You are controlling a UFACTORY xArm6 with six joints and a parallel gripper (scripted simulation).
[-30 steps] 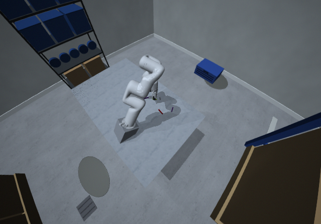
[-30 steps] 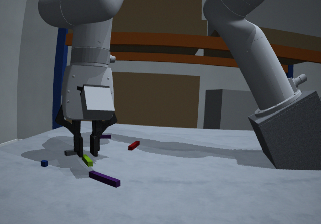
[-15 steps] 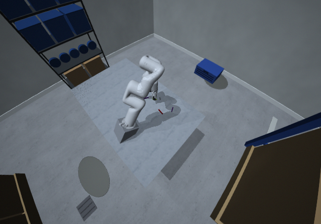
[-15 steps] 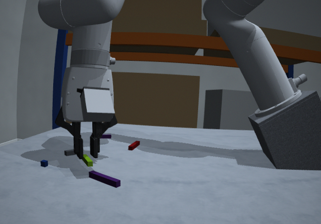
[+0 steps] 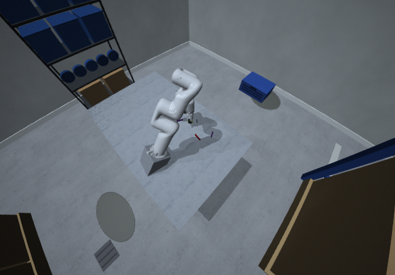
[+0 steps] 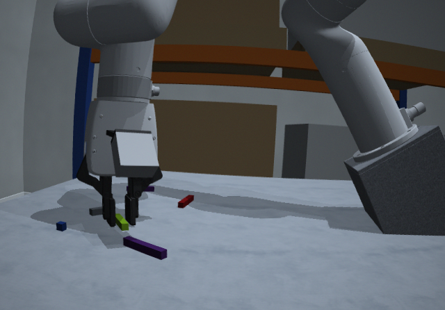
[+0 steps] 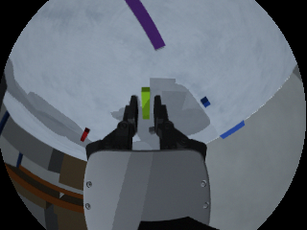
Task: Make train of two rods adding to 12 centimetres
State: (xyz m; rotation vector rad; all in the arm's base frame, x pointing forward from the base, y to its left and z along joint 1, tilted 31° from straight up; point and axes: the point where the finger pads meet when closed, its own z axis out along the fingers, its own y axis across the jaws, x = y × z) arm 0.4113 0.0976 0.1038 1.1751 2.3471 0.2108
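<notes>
The lime rod is 2 cm below my hand. From my hand the other things lie so: red rod (7 cm behind, 16 cm to the right, 2 cm below); then small blue rod (7 cm ahead, 6 cm to the left, 2 cm below); then grey rod (5 cm ahead, 4 cm to the right, 2 cm below).
</notes>
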